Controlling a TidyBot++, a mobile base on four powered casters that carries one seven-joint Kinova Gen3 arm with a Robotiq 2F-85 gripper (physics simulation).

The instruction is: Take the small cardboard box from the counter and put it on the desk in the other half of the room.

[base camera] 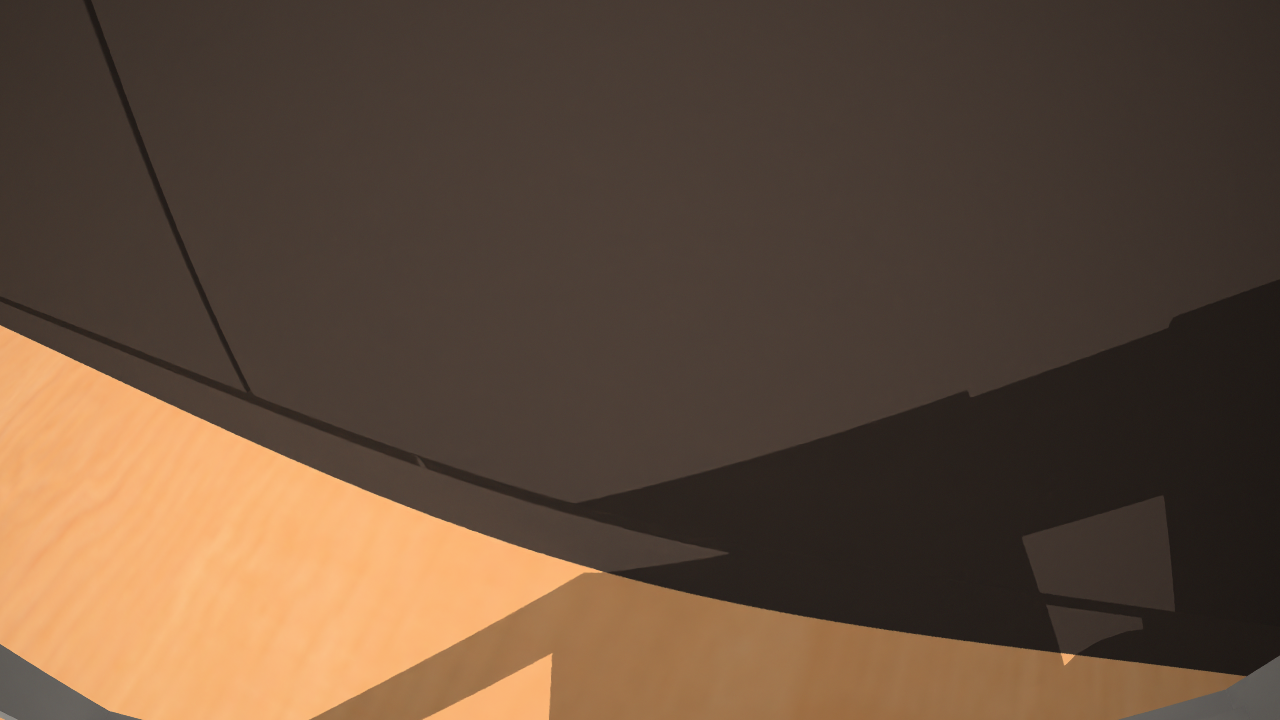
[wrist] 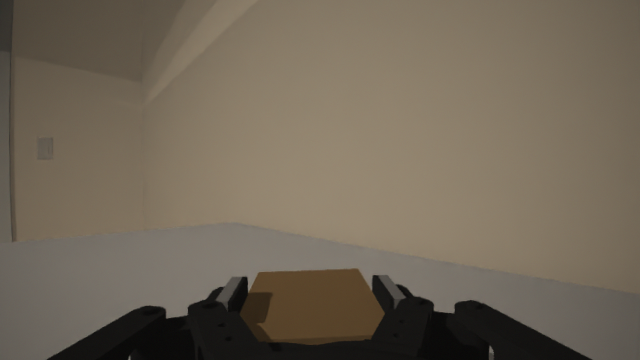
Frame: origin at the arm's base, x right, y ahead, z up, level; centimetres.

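Where they show: gripper, between the fingertips: [wrist: 310, 296].
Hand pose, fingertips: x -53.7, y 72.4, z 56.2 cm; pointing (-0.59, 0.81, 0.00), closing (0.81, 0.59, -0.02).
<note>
Each offset is from my fingertips to the top centre of the thing. "pt": to the spot under its first point. Level surfaces: height alone.
The small cardboard box @(dx +0.1, dy -0.2, dz +0.1 cm) [wrist: 315, 310] is brown and shows at the bottom middle of the wrist view, between the two finger pads. My gripper [wrist: 310, 296] is shut on it, with one pad against its left side and one against its right side. The lower near part of the box is hidden by the gripper. The pale grey counter @(dz -4.9 cm) [wrist: 125, 270] spreads behind and around the box; whether the box touches it cannot be told. The box, the gripper and the desk do not show in the base camera view.
A beige wall [wrist: 400, 125] rises behind the counter and meets another wall at a corner on the left, with a small switch plate [wrist: 45, 148]. In the base camera view a dark cabinet front @(pt dx +51.0, dy -48.1, dz -70.1 cm) [base camera: 537, 223] stands very close, above a wooden floor @(dz -95.9 cm) [base camera: 223, 537] with shadows.
</note>
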